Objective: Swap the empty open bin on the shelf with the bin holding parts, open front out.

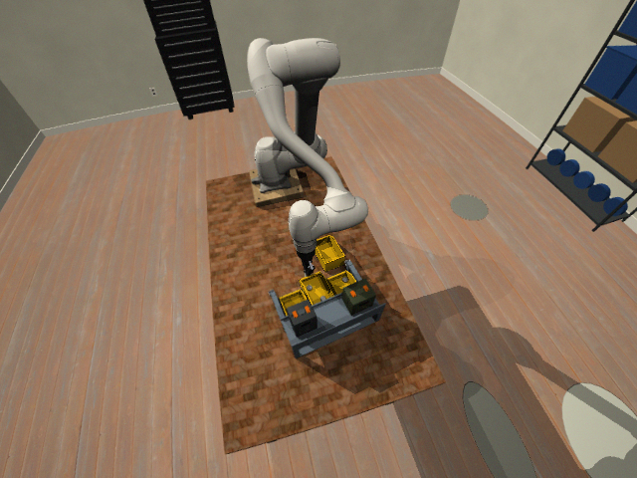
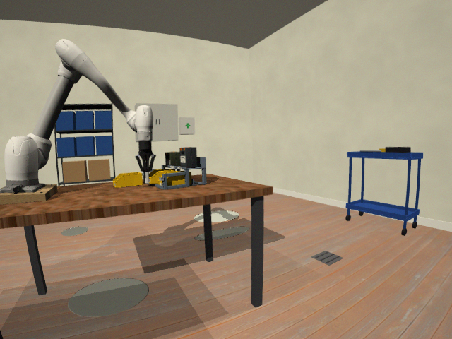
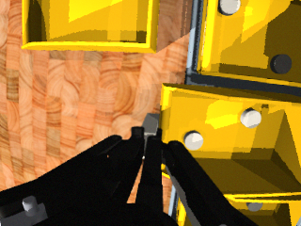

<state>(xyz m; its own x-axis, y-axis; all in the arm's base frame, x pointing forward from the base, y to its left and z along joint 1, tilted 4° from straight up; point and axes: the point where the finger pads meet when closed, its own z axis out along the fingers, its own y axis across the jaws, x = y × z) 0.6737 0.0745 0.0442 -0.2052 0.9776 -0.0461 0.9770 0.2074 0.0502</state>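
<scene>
Right now my hand is 50 mm above the shelf lip, 40 mm short of it and 10 mm to the right of it. Round my hand: dark box 250 mm ahead, 110 mm above, 60 mm to the right; then board 230 mm ahead, 50 mm to the left, 40 mm above; then green box 200 mm ahead, 160 mm to the left, 100 mm above.
</scene>
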